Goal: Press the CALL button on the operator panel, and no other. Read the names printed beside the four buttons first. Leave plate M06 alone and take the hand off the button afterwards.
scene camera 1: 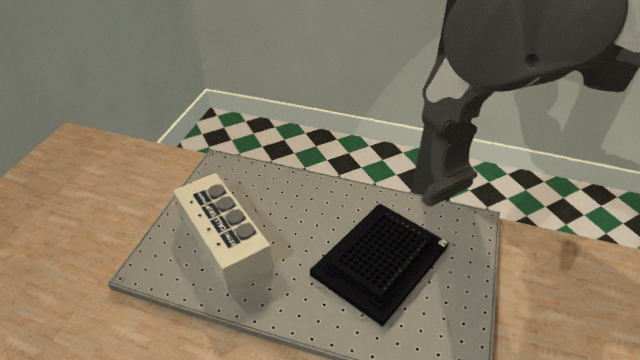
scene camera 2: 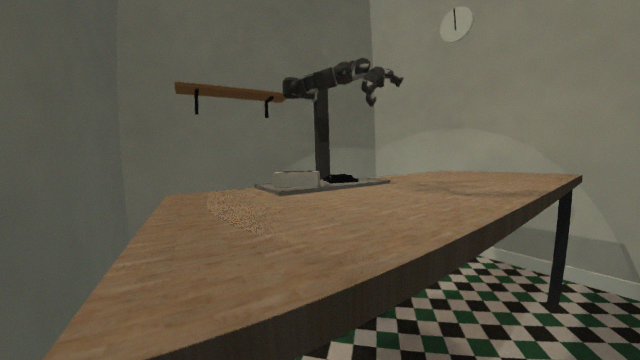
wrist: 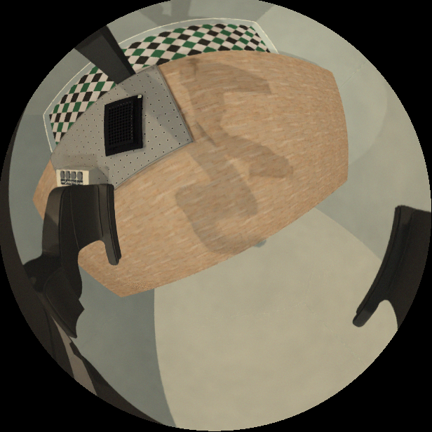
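The operator panel (scene camera 1: pixel 247 267) (scene camera 2: pixel 296 180) (wrist: pixel 89 177) is a cream box with four grey round buttons in a row. In scene camera 1 the printed names beside them are small; the CALL button (scene camera 1: pixel 235 217) appears third from the far end, between SKIP and RETRY. The farthest name is unreadable. Plate M06 (scene camera 1: pixel 382 250) (scene camera 2: pixel 341 178) (wrist: pixel 123 126) is a black well plate lying beside the panel. My gripper (scene camera 1: pixel 525 145) (scene camera 2: pixel 385 92) (wrist: pixel 220 254) is wide open and empty, high above the table and away from the panel. One finger partly overlaps the panel's edge in the wrist view.
Panel and plate stand on a grey perforated board (scene camera 1: pixel 310 200) (scene camera 2: pixel 285 192) (wrist: pixel 160 112) on the wooden table (scene camera 1: pixel 60 225) (scene camera 2: pixel 250 260) (wrist: pixel 290 100). A dark post (scene camera 2: pixel 322 140) (wrist: pixel 107 55) carries the arm behind the board. A wooden shelf (scene camera 2: pixel 225 92) is on the wall.
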